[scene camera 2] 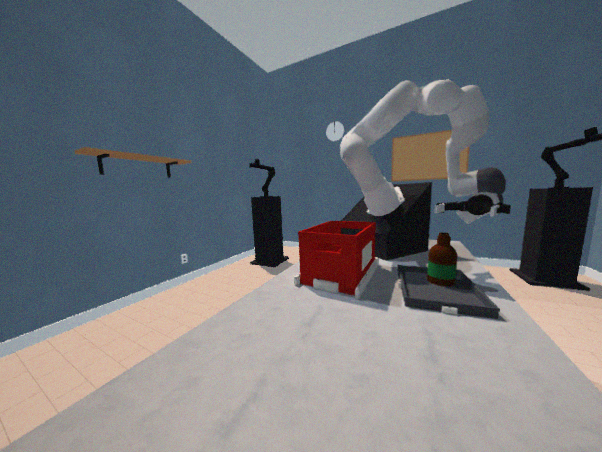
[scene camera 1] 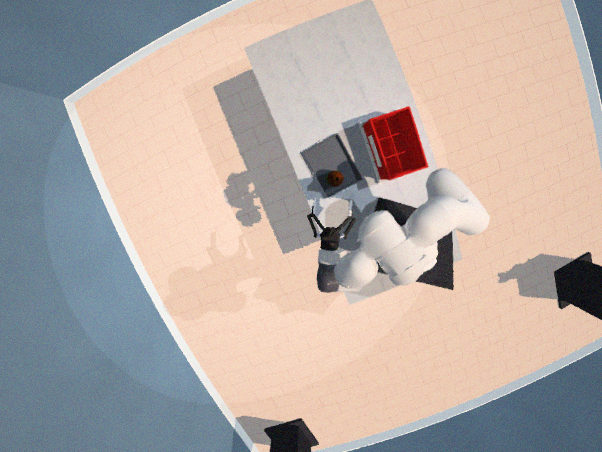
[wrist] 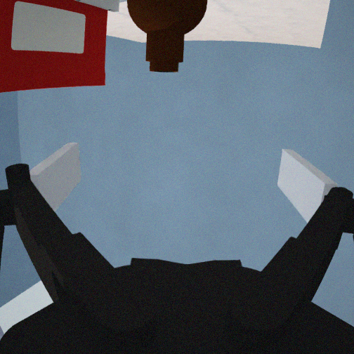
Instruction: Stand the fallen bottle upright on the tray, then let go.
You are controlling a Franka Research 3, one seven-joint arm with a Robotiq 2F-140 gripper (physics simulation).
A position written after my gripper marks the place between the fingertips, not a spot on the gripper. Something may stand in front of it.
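Note:
My own gripper point(scene camera 2: 461, 210) is in sight, and I find it again in scene camera 1 point(scene camera 1: 333, 198) as well as in the wrist view point(wrist: 180, 163). A brown bottle point(scene camera 2: 442, 262) is there too.

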